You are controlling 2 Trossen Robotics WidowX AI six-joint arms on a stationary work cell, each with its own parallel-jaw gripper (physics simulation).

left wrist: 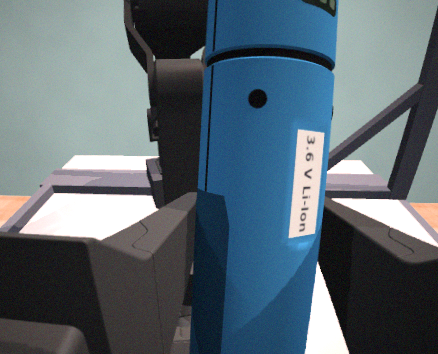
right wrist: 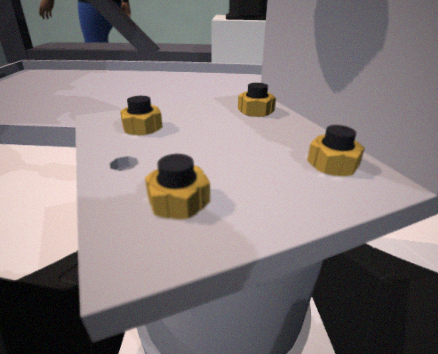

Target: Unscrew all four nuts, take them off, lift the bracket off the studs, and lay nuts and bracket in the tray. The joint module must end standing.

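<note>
A blue power screwdriver labelled "3.6 V Li-Ion" stands nearly upright between the fingers of my left gripper, which is shut on it. Its tip is out of view. The grey bracket lies on top of the joint module, a grey cylinder standing upright. Yellow nuts sit on black studs through the bracket: near left, near right, far left and far right. My right gripper is shut on the joint module below the bracket; its fingertips are hidden.
A shallow grey tray lies behind and left of the bracket. An upright grey plate rises at the bracket's right rear edge. A black arm stands behind the screwdriver. Dark frame beams cross the back.
</note>
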